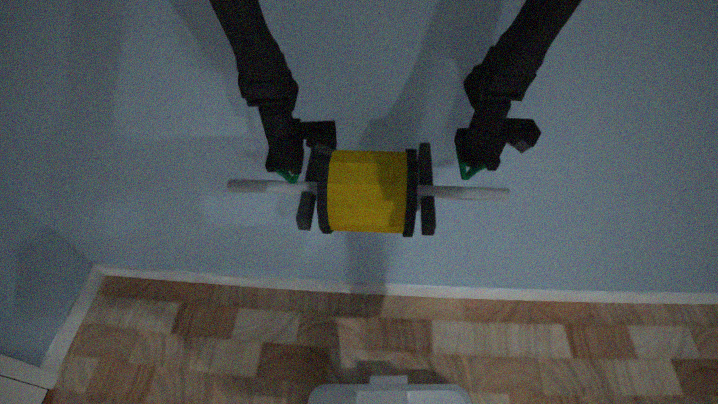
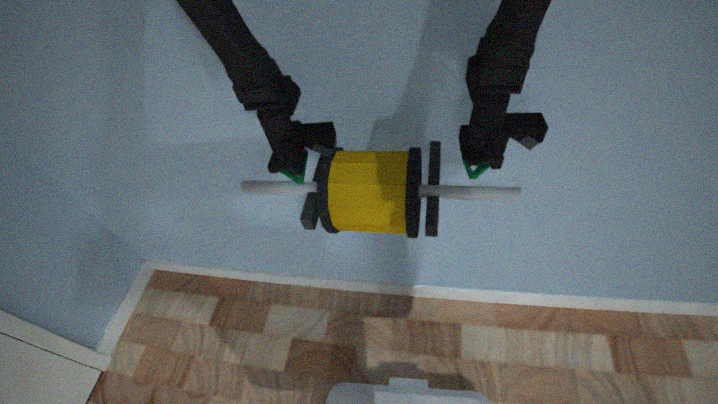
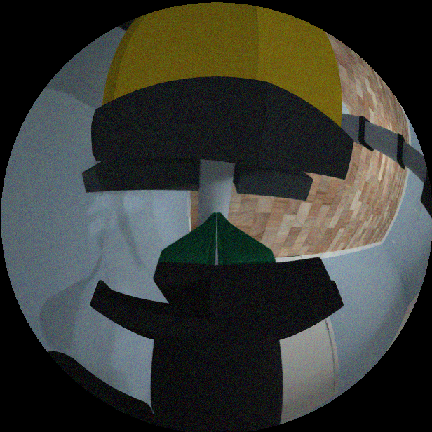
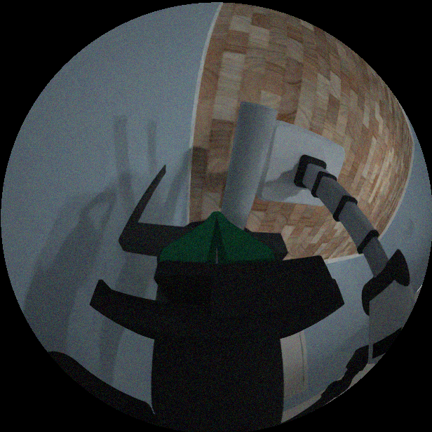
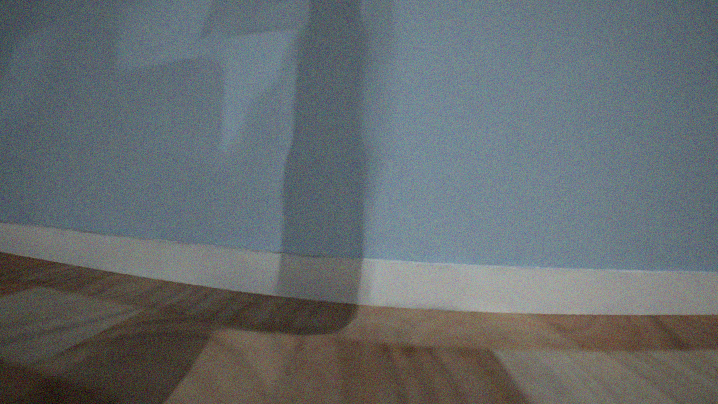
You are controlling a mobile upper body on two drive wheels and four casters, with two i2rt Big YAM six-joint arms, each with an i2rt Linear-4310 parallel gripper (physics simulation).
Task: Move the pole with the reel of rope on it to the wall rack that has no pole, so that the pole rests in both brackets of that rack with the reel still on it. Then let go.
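Frame: origin at the left arm's base, x ahead, y left, z up, level; centimetres.
Seen in the pictures: left gripper, fingertip midpoint: [image 1: 293,182] [image 2: 300,183]; right gripper, fingertip midpoint: [image 1: 464,179] [image 2: 472,178].
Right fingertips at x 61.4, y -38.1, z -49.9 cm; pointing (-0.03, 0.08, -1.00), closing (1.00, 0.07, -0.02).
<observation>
Offsets run from my right fingertips to a thing's top centre. "spot": to the spot under its first point.
The grey pole @(spot: dx -3.0, dy -1.2, dz -1.1 cm) [image 1: 471,192] [image 2: 482,191] [image 3: 215,192] [image 4: 250,160] runs roughly level through the yellow reel @(dx -0.8, dy +21.1, dz +7.3 cm) [image 1: 369,190] [image 2: 371,190] [image 3: 220,45]. It crosses two dark wall brackets, a left one @(dx +2.8, dy +34.4, dz -1.4 cm) [image 1: 305,211] [image 2: 309,215] [image 3: 272,185] and a right one @(spot: dx -8.9, dy +9.0, dz -1.4 cm) [image 1: 427,216] [image 2: 432,213], with the reel between them; how deep it sits is partly hidden. My left gripper [image 1: 292,179] [image 2: 299,180] [image 3: 216,218] is shut and empty at the pole outside the left bracket. My right gripper [image 1: 466,177] [image 2: 473,176] [image 4: 216,217] is shut and empty beside the pole outside the right bracket.
The blue wall [image 1: 602,200] [image 5: 527,125] stands behind the rack, with a white baseboard [image 1: 502,292] [image 5: 502,288] along the wooden floor. A side wall meets it at the left. A white cabinet [image 2: 45,371] is at the lower left. My pale base [image 1: 436,394] [image 4: 295,187] shows below.
</observation>
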